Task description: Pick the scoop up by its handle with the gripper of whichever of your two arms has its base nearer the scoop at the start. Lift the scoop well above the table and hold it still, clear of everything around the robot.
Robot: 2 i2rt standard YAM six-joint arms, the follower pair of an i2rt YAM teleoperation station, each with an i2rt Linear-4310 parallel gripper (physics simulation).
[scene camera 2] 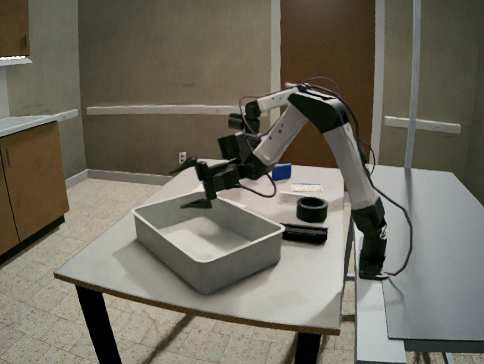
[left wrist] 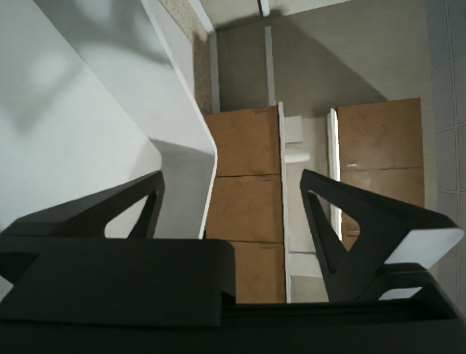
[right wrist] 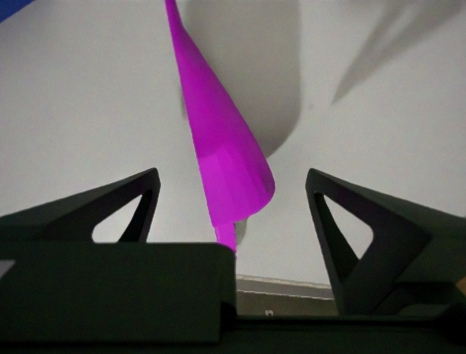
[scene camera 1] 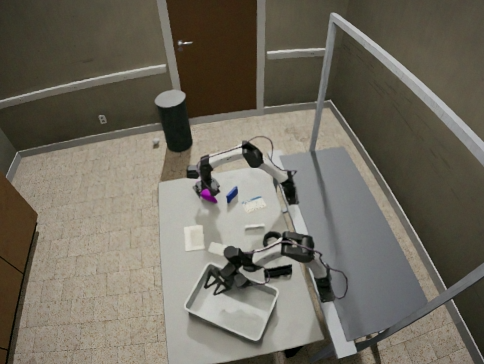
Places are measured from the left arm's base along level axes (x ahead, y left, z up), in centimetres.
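Pixels of known places: left gripper, fingertip midpoint: (scene camera 2: 174,190) (left wrist: 232,177) (scene camera 1: 209,291); right gripper, fingertip midpoint: (right wrist: 232,176) (scene camera 1: 206,194); left arm's base, link origin: (scene camera 2: 372,258) (scene camera 1: 322,282); right arm's base, link origin: (scene camera 1: 289,191).
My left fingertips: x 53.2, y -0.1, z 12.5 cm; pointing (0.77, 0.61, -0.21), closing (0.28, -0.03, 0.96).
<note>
For each thing: its top centre in the pictures, then the offset to it from my left fingertips.
- magenta scoop, top centre: (right wrist: 247,239) (scene camera 1: 202,188) dx -0.8, dy -64.7, dz -8.1 cm
- grey tray, top centre: (scene camera 2: 201,219) (scene camera 1: 231,299) dx -8.9, dy +2.9, dz -5.7 cm
- blue block, top centre: (scene camera 2: 281,165) (scene camera 1: 231,191) dx -17.1, dy -60.5, dz -8.5 cm
- white card, top centre: (scene camera 2: 306,187) (scene camera 1: 254,204) dx -28.7, dy -53.4, dz -14.4 cm
- notepad, top centre: (scene camera 1: 194,237) dx +6.6, dy -36.6, dz -14.0 cm
- white bar, top centre: (scene camera 2: 293,193) (scene camera 1: 253,225) dx -25.8, dy -37.7, dz -11.5 cm
- black ring, top centre: (scene camera 2: 312,202) (scene camera 1: 273,239) dx -33.9, dy -26.7, dz -9.7 cm
- black long object, top centre: (scene camera 2: 303,227) (scene camera 1: 278,269) dx -33.4, dy -10.0, dz -10.9 cm
The magenta scoop (scene camera 1: 209,196) (right wrist: 225,150) lies tilted on the pale table near its far-left corner in scene camera 1. In the right wrist view its bowl is between the fingers and its handle runs down behind the gripper's housing. It does not show in scene camera 2. My right gripper (scene camera 1: 205,193) (right wrist: 232,176) is open above the scoop, with table visible on both sides of the scoop between the fingers. My left gripper (scene camera 1: 210,290) (scene camera 2: 176,189) (left wrist: 232,177) is open and empty over the grey tray (scene camera 2: 240,267) (left wrist: 186,200).
A blue block (scene camera 1: 232,194) (scene camera 2: 281,172) (right wrist: 12,7) stands close to the scoop. A white card (scene camera 1: 254,204), a notepad (scene camera 1: 194,237), a white bar (scene camera 1: 254,229), a black ring (scene camera 2: 312,215) and a black long object (scene camera 1: 278,271) (scene camera 2: 305,233) lie on the table.
</note>
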